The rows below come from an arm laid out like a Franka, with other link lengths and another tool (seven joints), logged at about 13 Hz.
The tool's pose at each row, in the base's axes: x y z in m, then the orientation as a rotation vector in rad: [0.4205, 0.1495, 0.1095, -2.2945, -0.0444, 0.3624]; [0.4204, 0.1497, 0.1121, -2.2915, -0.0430, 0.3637]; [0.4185, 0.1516, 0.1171, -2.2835, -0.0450, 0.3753]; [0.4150, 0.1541, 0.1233, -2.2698, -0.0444, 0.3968]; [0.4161, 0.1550, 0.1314, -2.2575, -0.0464, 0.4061]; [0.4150, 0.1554, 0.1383, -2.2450, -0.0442, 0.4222]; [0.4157, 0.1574, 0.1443, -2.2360, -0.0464, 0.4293]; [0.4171, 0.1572, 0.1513, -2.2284, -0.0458, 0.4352]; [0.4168, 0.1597, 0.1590, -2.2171, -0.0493, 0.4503]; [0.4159, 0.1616, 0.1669, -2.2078, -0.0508, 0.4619]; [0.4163, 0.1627, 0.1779, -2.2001, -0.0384, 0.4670]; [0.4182, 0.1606, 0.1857, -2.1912, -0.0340, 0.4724]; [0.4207, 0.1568, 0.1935, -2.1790, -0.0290, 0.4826]
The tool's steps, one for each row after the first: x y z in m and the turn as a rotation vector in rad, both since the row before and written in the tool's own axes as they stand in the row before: [-0.0007, -0.0020, -0.0015, 0.0030, -0.0008, 0.0011]; [-0.0028, -0.0048, -0.0013, 0.0065, -0.0098, 0.0015]; [-0.0045, -0.0059, -0.0011, 0.0114, -0.0167, 0.0060]; [-0.0010, -0.0067, -0.0047, 0.0108, -0.0087, 0.0002]; [-0.0029, -0.0053, -0.0036, 0.0108, -0.0123, 0.0055]; [-0.0007, -0.0059, -0.0023, 0.0077, -0.0069, -0.0003]; [-0.0007, -0.0053, -0.0047, 0.0069, -0.0050, 0.0015]; [-0.0021, -0.0074, -0.0025, 0.0088, -0.0134, 0.0014]; [-0.0029, -0.0071, -0.0028, 0.0075, -0.0100, 0.0019]; [-0.0028, -0.0092, -0.0055, 0.0089, -0.0004, 0.0095]; [-0.0011, -0.0049, -0.0066, 0.0087, -0.0036, 0.0038]; [-0.0009, -0.0040, -0.0080, 0.0114, -0.0072, 0.0056]
